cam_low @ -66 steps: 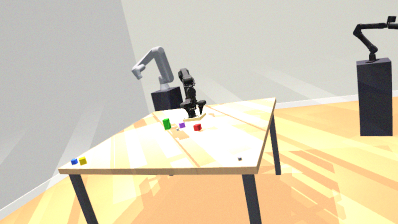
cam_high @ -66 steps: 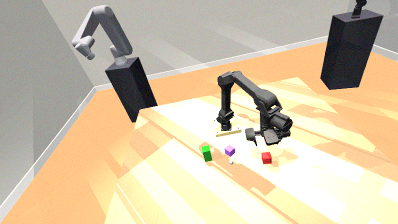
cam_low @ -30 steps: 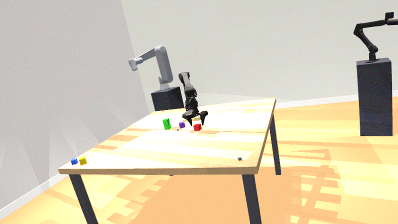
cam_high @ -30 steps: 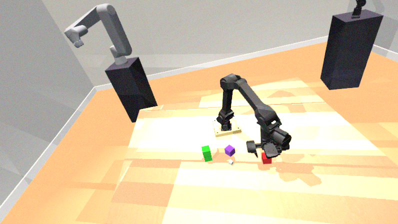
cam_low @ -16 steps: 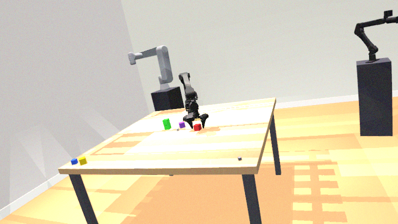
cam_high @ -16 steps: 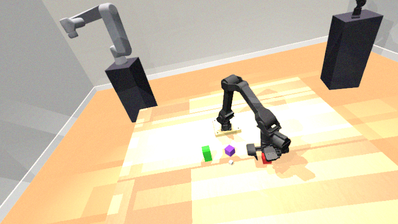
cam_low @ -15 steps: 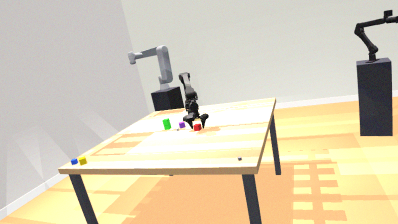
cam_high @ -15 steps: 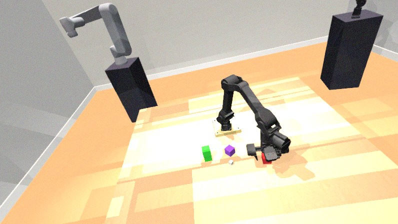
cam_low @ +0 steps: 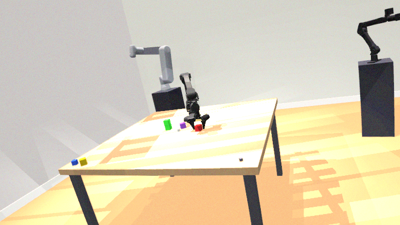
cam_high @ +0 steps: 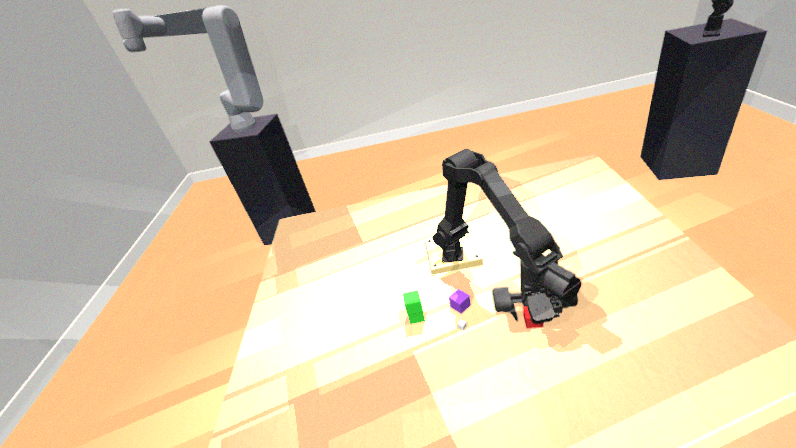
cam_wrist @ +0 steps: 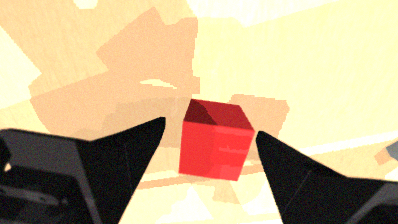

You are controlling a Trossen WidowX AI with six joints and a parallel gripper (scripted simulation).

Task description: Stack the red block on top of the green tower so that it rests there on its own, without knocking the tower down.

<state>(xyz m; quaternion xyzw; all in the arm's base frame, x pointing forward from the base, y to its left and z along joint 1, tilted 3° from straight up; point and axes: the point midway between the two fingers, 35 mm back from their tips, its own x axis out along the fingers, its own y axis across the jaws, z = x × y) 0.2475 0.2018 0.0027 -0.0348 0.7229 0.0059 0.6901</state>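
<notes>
My gripper tip is now 180 mm to the left of the purple block, 60 mm past it and 10 mm below it. Also, from my gripper tip: yellow block (610 mm ahead, 520 mm to the right, 10 mm above); blue block (630 mm ahead, 600 mm to the right, 10 mm above); red block (10 mm above).
</notes>
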